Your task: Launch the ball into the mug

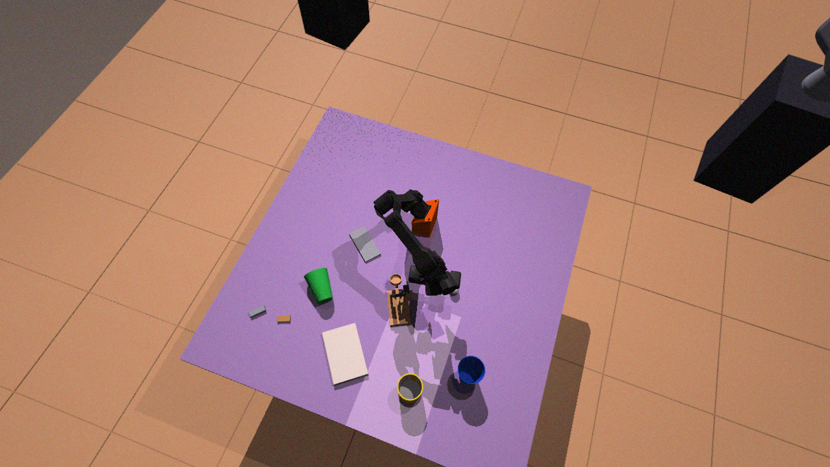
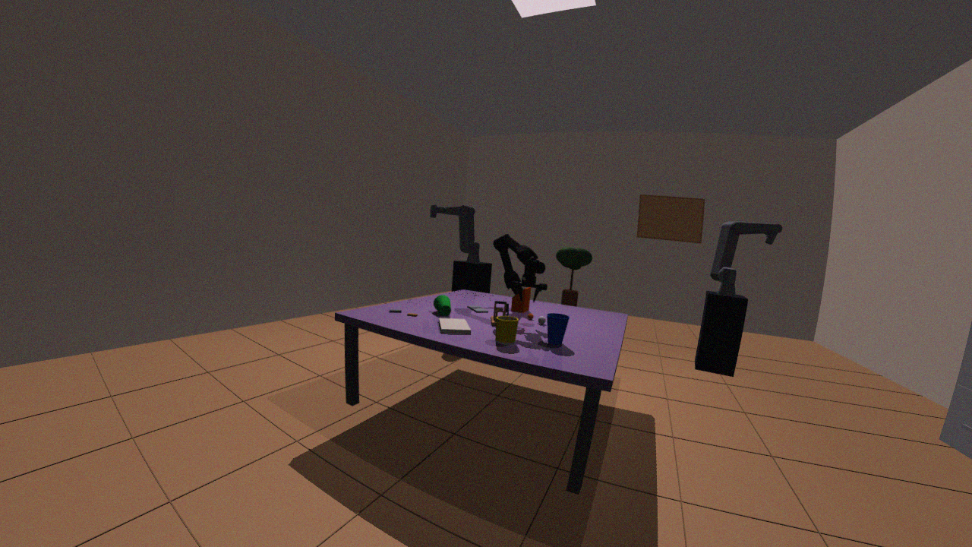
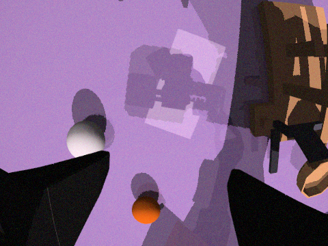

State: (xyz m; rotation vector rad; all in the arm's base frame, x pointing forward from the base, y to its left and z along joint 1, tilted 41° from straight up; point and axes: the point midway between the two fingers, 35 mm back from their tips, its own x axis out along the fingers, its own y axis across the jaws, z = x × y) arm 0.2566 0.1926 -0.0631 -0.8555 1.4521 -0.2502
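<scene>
Right now my gripper tip is 100 mm past the orange ball, 20 mm to the left of it and 100 mm above it. Round my gripper tip: white ball (60 mm behind, 70 mm to the left, 90 mm below); then tan wooden catapult (70 mm ahead, 110 mm to the right, 60 mm below); then blue mug (210 mm ahead, 260 mm to the left, 80 mm below).
</scene>
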